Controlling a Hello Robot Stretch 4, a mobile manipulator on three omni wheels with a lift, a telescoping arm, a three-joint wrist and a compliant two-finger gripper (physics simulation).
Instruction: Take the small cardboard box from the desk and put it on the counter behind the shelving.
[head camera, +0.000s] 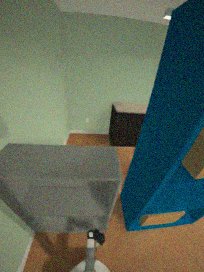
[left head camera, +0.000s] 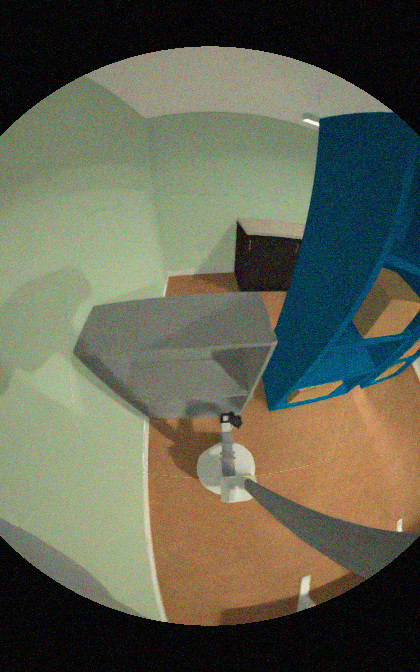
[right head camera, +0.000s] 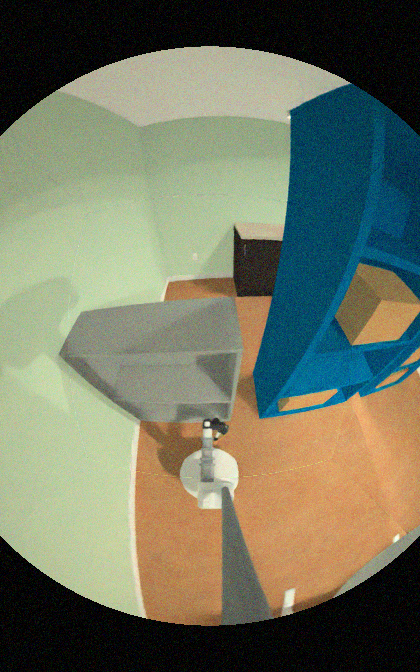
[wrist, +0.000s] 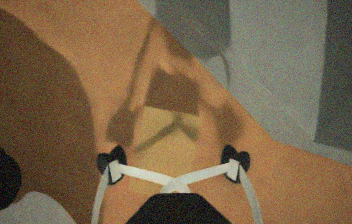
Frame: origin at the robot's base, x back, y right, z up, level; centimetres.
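Seen in the pictures: gripper, fingertip midpoint: (head camera: 98, 243) (wrist: 173, 158).
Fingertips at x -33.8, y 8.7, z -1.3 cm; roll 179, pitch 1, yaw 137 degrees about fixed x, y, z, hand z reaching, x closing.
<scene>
A point is followed by its place in that frame.
The small cardboard box (wrist: 169, 157) {z 2.3, x -34.1, y 7.7 cm} is tan and lies on the floor below my gripper (wrist: 173, 158) {z -1.3, x -33.8, y 8.7 cm}, between the lines of the two fingers in the wrist view. The fingers stand wide apart with nothing gripped, and their shadow falls on the box and the floor. I do not make out this box in the head views. The counter (head camera: 131, 108) {z 88.3, x -216.0, y 70.6 cm} (left head camera: 270, 228) (right head camera: 260, 231), a light top on a dark cabinet, stands at the far wall, partly hidden by the tall blue shelving (head camera: 160, 110) {z 133.3, x -72.7, y 41.1 cm} (left head camera: 345, 175) (right head camera: 320, 190). I do not make out a desk.
A low grey shelf unit (head camera: 60, 160) {z 103.3, x -56.3, y -20.3 cm} (left head camera: 185, 320) (right head camera: 160, 325) stands close in front of the arm, beside the left wall. A narrow gap separates it from the blue shelving, which holds a large cardboard box (left head camera: 392, 317) (right head camera: 385, 320).
</scene>
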